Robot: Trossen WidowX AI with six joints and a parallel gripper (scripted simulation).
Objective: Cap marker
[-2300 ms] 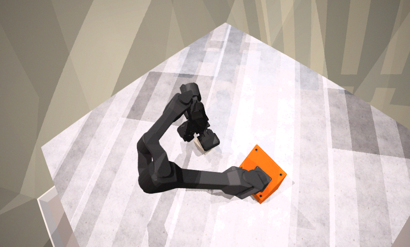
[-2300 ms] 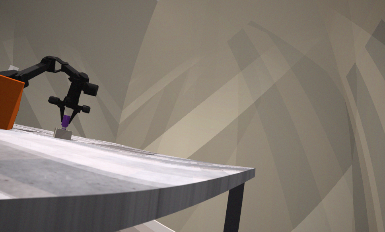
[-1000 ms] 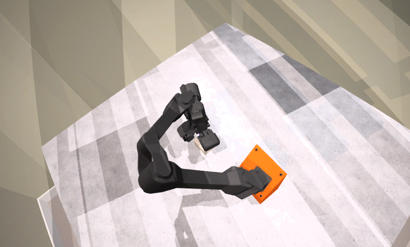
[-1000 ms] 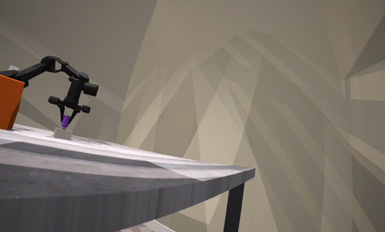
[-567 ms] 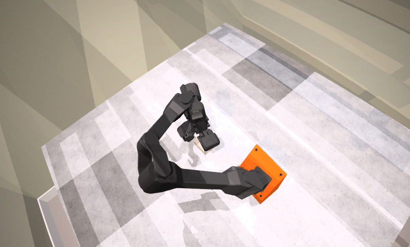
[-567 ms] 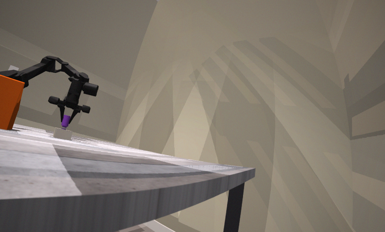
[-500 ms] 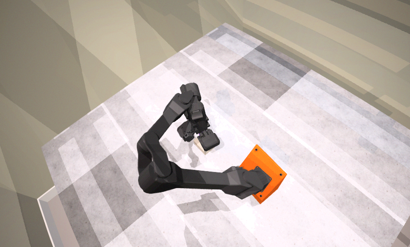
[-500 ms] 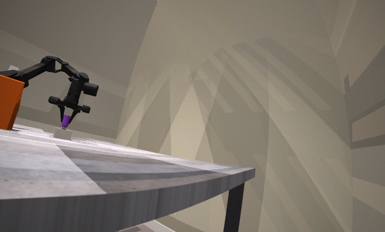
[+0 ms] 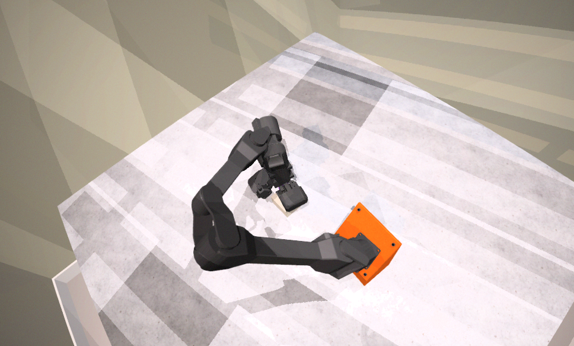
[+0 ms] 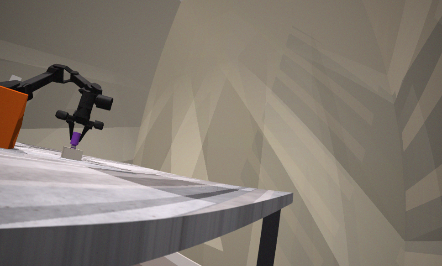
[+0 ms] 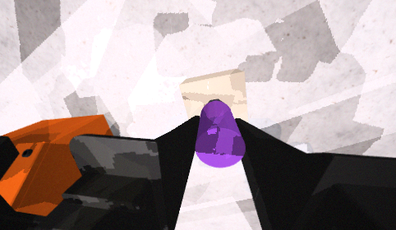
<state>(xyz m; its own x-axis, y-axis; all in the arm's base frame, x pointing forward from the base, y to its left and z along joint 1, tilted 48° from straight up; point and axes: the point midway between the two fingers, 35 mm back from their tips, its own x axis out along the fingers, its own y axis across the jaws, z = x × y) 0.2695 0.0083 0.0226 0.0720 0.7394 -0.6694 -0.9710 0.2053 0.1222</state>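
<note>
Now: gripper tip 10 mm below the purple cap. Also, from my gripper tip: holder block: 50 mm below.
</note>
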